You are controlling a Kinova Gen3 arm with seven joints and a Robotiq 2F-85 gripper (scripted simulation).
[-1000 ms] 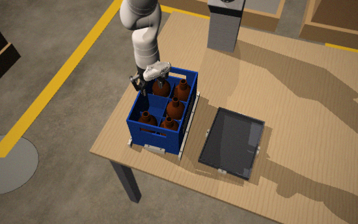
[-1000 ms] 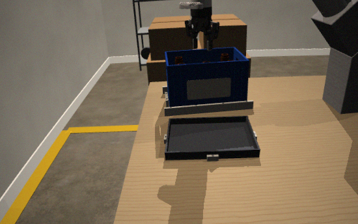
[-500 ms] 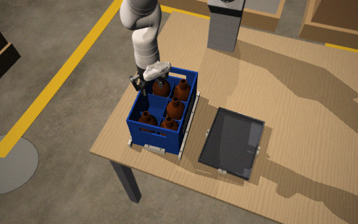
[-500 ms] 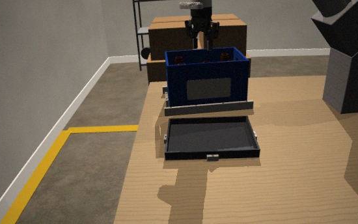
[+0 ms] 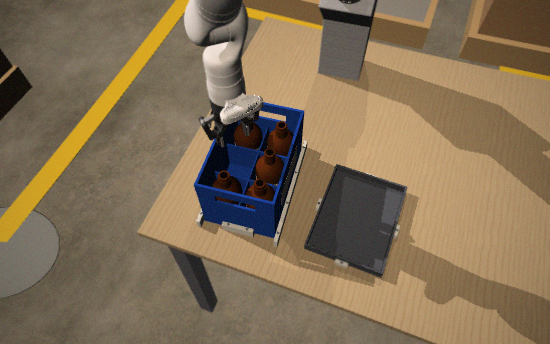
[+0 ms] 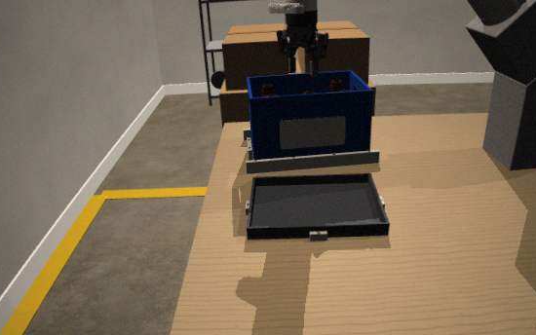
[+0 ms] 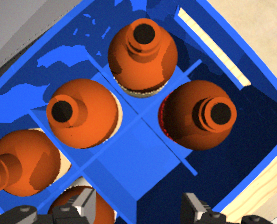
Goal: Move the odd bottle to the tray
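The blue crate is 10 mm behind my hand, 40 mm to the left of it and 120 mm below it. From my hand the other things lie so: dark grey tray (60 mm behind, 310 mm to the left, 190 mm below).
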